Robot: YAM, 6 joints.
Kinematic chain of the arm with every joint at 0, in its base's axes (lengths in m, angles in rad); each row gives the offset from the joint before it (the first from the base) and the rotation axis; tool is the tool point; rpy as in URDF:
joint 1: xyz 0 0 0.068 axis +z
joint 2: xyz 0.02 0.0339 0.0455 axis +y
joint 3: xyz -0.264 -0.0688 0 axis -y
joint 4: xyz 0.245 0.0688 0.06 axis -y
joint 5: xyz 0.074 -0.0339 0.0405 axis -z
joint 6: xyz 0.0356 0 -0.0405 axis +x
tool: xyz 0 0 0 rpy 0 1.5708 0
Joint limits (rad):
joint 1: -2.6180..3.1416
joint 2: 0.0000..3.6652
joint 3: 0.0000..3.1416
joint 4: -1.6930..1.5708
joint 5: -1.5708..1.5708
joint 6: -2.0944..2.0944
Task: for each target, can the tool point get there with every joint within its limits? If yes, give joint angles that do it. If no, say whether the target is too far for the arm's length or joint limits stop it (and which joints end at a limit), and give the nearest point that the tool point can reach.
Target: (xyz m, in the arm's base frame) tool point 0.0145 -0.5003 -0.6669
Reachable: no: too far | nearest point 0.0110 -0.3795 -0.3558 | short by 0.334 m
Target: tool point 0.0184 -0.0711 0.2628
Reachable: yes | joints -1.0298 0.4678 0.6936 -1.1650 0.6243 0.1738
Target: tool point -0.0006 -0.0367 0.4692
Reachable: yes | joints 2.4935 0.3831 1.2389 -0.4998 -0.9814 0.4817
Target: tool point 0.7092 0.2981 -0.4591
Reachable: no: too far | nearest point 0.4838 0.2034 -0.2522 | short by 0.320 m
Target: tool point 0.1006 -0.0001 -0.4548
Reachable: no: joint limits stop it (at a limit: joint 2) | nearest point 0.1324 -0.0001 -0.3612 | short by 0.099 m
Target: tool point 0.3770 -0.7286 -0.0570
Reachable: no: too far | nearest point 0.2905 -0.5614 -0.0169 | short by 0.192 m
